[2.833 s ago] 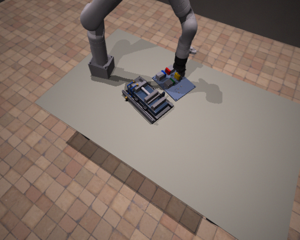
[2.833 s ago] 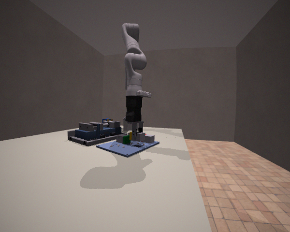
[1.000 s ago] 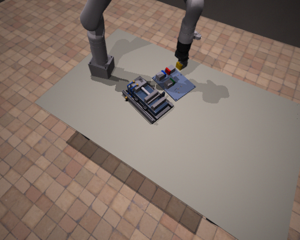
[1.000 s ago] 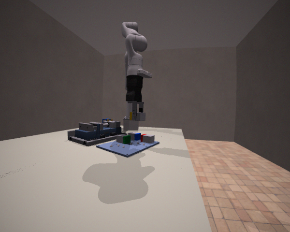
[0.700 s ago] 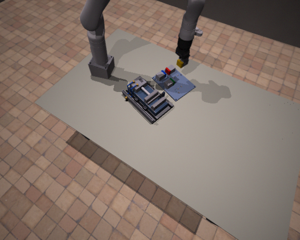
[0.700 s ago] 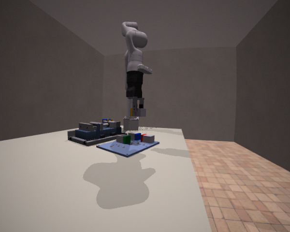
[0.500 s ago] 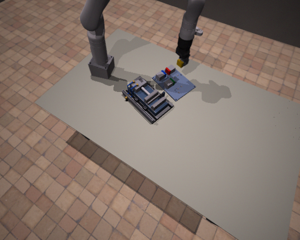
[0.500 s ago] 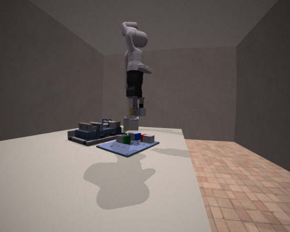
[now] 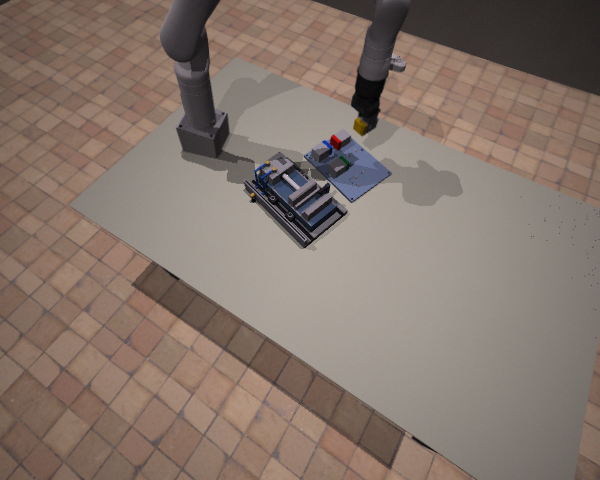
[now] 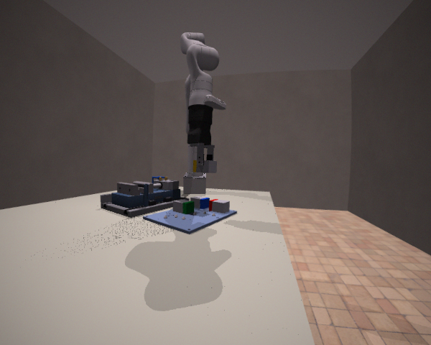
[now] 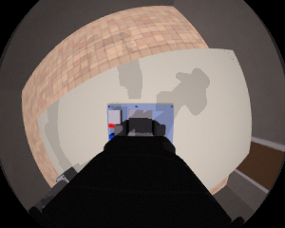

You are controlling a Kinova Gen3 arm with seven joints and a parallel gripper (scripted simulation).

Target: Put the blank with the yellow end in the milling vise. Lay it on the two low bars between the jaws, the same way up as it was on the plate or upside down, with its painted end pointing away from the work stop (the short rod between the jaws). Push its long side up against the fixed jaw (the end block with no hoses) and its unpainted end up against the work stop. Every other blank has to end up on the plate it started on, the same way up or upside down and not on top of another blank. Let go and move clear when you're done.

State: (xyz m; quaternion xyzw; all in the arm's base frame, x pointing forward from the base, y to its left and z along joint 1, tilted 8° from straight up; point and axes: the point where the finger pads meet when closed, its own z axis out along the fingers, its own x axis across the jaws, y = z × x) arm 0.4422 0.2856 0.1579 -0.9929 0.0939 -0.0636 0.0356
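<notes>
The fixed jaw lies 29 cm to the right of my hand, 11 cm below it and 5 cm ahead of it. The rest, counted from my hand: green-ended blank: 16 cm below, 9 cm to the right, 2 cm behind; red-ended blank: 16 cm below, 9 cm behind, 1 cm to the left; yellow-ended blank: 2 cm below.
</notes>
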